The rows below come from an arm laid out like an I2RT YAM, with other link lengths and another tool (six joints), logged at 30 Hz.
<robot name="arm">
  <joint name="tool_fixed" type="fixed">
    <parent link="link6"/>
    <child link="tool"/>
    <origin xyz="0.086 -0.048 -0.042" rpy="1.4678 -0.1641 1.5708"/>
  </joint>
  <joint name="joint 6" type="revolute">
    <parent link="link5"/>
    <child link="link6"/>
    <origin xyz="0.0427 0 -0.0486"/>
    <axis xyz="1 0 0"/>
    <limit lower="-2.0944" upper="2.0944"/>
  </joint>
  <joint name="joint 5" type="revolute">
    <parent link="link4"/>
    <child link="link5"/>
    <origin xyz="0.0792 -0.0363 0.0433"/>
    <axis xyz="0 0 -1"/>
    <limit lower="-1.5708" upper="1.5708"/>
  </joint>
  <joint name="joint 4" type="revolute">
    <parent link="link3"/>
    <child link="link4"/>
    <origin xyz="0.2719 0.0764 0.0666"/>
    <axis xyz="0 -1 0"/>
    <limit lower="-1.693" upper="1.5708"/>
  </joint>
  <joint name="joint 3" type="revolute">
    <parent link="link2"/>
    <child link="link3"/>
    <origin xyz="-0.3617 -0.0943 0"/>
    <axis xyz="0 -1 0"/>
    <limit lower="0" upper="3.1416"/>
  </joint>
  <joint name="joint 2" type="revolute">
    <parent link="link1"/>
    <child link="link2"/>
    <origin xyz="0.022 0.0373 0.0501"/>
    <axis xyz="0 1 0"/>
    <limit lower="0" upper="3.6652"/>
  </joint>
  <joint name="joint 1" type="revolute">
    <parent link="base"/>
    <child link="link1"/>
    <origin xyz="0 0 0.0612"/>
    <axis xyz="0 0 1"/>
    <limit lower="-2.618" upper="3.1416"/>
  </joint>
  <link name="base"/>
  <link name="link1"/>
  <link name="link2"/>
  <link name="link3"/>
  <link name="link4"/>
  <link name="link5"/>
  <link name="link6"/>
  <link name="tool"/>
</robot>
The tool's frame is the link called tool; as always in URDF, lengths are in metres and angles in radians.
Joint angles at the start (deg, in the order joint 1, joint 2, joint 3, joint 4, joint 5, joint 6):
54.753, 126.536, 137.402, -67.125, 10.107, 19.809
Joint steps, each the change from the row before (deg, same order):
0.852, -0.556, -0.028, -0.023, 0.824, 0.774
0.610, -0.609, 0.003, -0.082, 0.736, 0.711
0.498, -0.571, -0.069, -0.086, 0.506, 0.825
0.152, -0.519, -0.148, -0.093, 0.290, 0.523
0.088, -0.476, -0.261, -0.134, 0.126, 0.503
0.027, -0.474, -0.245, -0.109, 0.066, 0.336
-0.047, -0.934, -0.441, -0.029, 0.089, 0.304
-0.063, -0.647, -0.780, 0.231, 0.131, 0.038
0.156, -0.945, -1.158, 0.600, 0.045, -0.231
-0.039, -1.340, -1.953, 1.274, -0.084, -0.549
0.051, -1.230, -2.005, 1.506, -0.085, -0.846
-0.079, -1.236, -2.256, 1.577, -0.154, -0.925
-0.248, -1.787, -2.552, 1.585, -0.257, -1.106
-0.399, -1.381, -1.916, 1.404, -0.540, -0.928
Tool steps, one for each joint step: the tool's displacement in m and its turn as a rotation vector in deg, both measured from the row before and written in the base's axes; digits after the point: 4 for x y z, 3 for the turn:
-0.0069, 0.0026, 0.0052, 0.383, -0.581, -0.240
-0.0055, 0.0008, 0.0058, 0.436, -0.550, -0.382
-0.0051, 0.0004, 0.0048, 0.515, -0.284, -0.453
-0.0026, -0.0015, 0.0038, 0.358, -0.164, -0.433
-0.0024, -0.0018, 0.0026, 0.259, 0.049, -0.385
-0.0018, -0.0020, 0.0027, 0.237, 0.010, -0.278
-0.0023, -0.0041, 0.0058, 0.500, -0.204, -0.339
-0.0009, -0.0029, 0.0018, 0.043, -0.128, -0.170
-0.0026, -0.0020, 0.0028, 0.188, -0.325, 0.310
-0.0013, -0.0034, 0.0026, 0.313, -0.507, 0.439
-0.0011, -0.0020, 0.0016, 0.218, -0.662, 0.756
-0.0004, -0.0029, 0.0002, 0.058, -0.560, 0.725
-0.0008, -0.0063, 0.0030, 0.224, -0.719, 0.753
0.0006, -0.0051, 0.0025, 0.471, -0.511, 0.644

